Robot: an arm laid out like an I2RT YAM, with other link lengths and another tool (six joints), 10 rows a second.
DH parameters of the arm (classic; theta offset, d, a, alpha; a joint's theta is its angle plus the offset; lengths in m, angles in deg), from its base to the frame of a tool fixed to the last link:
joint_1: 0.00 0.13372 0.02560 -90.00
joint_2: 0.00 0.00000 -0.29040 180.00
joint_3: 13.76 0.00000 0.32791 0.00
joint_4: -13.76 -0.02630 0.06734 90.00
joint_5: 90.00 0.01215 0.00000 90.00
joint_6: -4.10 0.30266 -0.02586 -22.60
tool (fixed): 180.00 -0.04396 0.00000 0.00
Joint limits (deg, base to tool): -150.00..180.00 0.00..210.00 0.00..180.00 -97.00..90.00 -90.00..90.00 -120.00..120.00
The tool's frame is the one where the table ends.
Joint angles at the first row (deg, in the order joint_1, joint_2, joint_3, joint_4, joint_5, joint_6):
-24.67 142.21 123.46 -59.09 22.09 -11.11
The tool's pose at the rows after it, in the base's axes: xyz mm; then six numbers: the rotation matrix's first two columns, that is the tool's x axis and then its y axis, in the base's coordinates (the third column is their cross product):
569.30, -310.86, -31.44, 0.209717, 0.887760, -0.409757, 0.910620, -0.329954, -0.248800
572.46, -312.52, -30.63, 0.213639, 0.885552, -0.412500, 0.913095, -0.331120, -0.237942
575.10, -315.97, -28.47, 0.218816, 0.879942, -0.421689, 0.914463, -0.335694, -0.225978
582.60, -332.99, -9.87, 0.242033, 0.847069, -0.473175, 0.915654, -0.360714, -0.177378
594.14, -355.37, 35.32, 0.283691, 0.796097, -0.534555, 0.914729, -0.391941, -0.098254
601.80, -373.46, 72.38, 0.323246, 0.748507, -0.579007, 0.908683, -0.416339, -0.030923
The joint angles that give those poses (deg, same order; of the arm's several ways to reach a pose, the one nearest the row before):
-24.67 142.21 123.46 -59.05 22.06 -11.11
-24.67 142.21 123.46 -58.39 22.11 -11.14
-24.67 142.17 123.50 -57.73 22.57 -11.14
-24.62 141.53 124.25 -56.07 25.50 -11.14
-24.58 140.51 127.96 -56.10 29.23 -11.14
-24.60 140.11 131.41 -56.03 32.34 -11.16

